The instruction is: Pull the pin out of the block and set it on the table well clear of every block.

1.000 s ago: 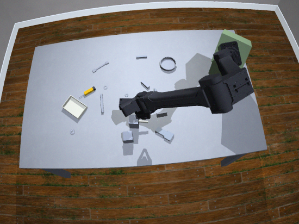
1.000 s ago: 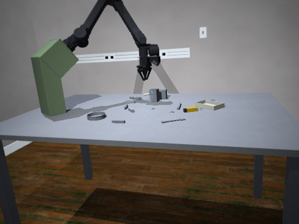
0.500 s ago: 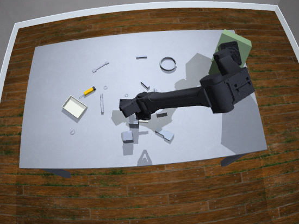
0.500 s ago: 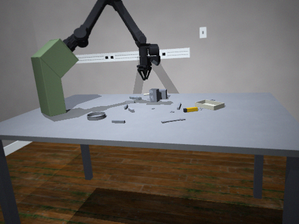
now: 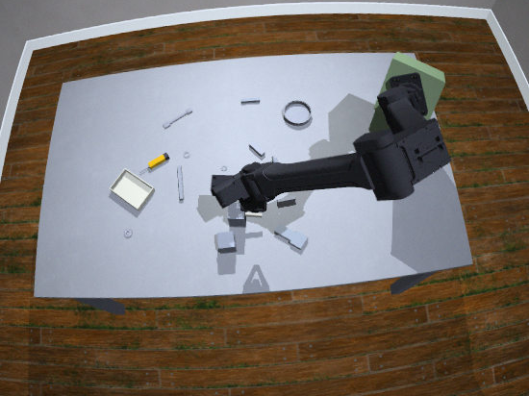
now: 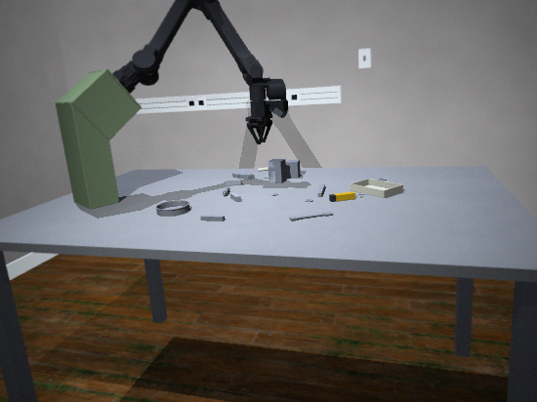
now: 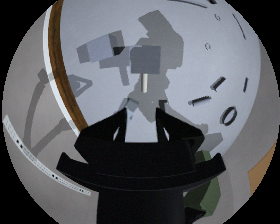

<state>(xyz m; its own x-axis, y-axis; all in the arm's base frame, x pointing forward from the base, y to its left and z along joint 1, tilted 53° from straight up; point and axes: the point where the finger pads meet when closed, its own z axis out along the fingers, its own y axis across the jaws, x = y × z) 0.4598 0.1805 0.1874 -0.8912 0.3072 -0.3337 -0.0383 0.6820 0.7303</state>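
The pale pin is 10 cm below my hand and 2 cm ahead of it. Round my hand: long bar (26 cm ahead, 14 cm below, 11 cm to the right); grey block (10 cm below, 5 cm ahead); metal ring (40 cm to the right, 14 cm below, 11 cm behind).
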